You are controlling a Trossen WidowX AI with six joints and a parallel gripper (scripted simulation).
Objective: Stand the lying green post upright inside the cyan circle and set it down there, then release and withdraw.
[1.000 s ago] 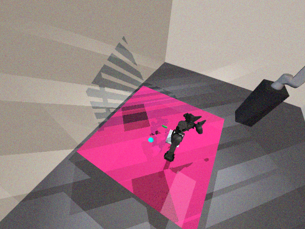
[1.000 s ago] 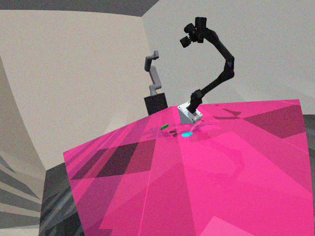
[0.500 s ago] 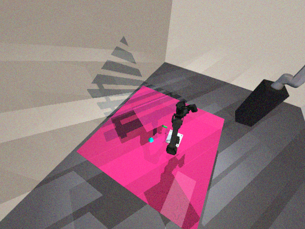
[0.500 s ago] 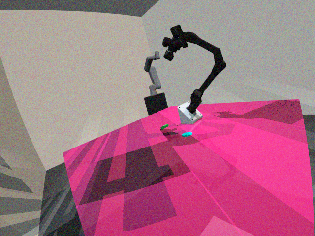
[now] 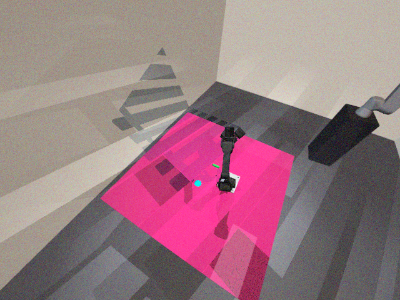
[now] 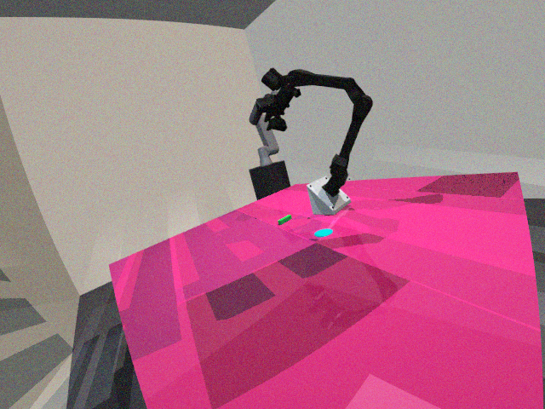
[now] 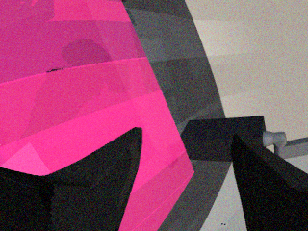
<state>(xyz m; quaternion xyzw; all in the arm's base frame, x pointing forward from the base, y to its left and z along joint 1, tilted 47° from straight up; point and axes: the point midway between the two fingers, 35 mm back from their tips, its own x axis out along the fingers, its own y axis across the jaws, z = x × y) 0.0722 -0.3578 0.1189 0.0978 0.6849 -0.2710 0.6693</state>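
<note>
Right now the green post is 390 mm below my gripper tip, 90 mm ahead of it and 50 mm to the left of it. Also, from my gripper tip: cyan circle 400 mm below, 280 mm to the left, 170 mm ahead.
</note>
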